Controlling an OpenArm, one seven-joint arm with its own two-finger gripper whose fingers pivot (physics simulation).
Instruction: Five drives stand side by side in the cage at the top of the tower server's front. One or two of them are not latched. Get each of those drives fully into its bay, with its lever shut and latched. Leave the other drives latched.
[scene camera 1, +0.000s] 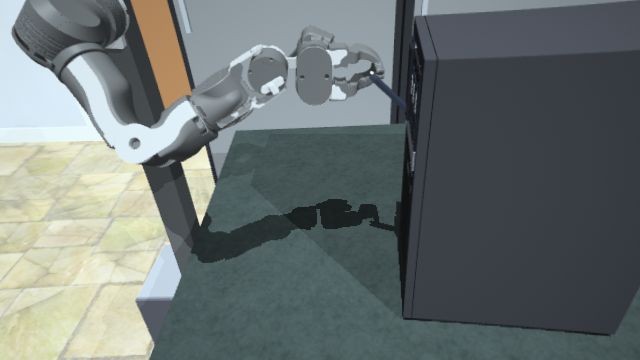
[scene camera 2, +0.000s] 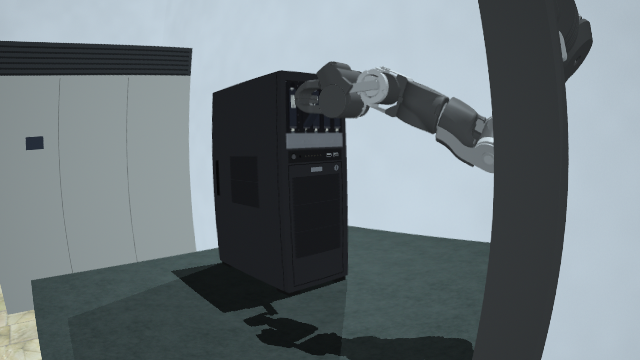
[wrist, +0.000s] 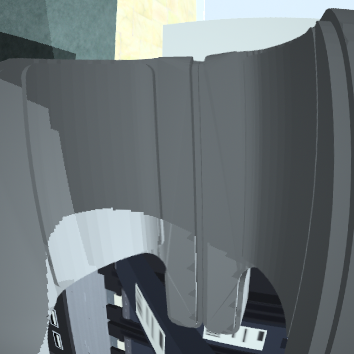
Scene:
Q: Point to a dark upright post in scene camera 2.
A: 527, 84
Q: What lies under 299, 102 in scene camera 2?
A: The gripper.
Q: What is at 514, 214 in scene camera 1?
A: A tower server.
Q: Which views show the gripper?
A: Scene camera 1, scene camera 2 and the wrist view: all of them.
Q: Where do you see the gripper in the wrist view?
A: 216, 197

